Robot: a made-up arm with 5 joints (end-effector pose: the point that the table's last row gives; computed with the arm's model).
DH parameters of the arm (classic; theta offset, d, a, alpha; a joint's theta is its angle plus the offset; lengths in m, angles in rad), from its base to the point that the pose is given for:
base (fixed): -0.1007 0 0.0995 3.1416
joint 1: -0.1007 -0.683 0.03 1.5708
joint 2: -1.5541 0 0.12 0
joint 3: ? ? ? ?
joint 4: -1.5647 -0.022 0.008 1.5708
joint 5: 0 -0.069 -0.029 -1.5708
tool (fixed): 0 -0.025 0 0
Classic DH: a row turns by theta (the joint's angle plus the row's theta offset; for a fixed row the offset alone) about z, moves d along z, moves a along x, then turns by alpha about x.
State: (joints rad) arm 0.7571 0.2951 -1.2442 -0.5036 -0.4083
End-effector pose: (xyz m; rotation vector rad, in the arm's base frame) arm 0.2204 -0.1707 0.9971 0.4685 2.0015 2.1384
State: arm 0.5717 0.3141 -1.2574 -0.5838 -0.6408
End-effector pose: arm 0.2523 -0.1380 0.9983 0.0359 -2.1415 -2.1957
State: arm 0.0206 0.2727 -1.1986 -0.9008 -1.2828
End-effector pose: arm 0.2675 -0.0148 1.0033 1.2624 -1.6146 -1.3301
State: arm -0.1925 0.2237 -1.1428 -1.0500 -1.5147
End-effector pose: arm 0.2434 0.0238 1.0021 1.5919 -1.3622 -0.9301
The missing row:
joint 3: 1.5481 0 0.165 0
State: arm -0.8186 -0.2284 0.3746 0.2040 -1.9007
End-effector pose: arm 0.2468 0.1678 0.7477 -0.2085 0.4430 -0.7953
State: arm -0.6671 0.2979 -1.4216 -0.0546 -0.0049
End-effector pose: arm 0.2721 0.0667 1.0020 0.2534 -1.8042 -1.5730
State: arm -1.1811 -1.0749 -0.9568 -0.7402 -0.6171
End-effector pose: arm 0.0458 -0.2069 0.9422 2.5244 -0.7565 -1.4245
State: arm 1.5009 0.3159 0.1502 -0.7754 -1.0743
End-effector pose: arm 0.1109 -0.3011 0.7177 0.7438 0.4939 3.0030
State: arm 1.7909 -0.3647 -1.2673 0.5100 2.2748
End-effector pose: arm 0.0790 0.0286 1.0425 1.8914 -0.6624 -0.8476
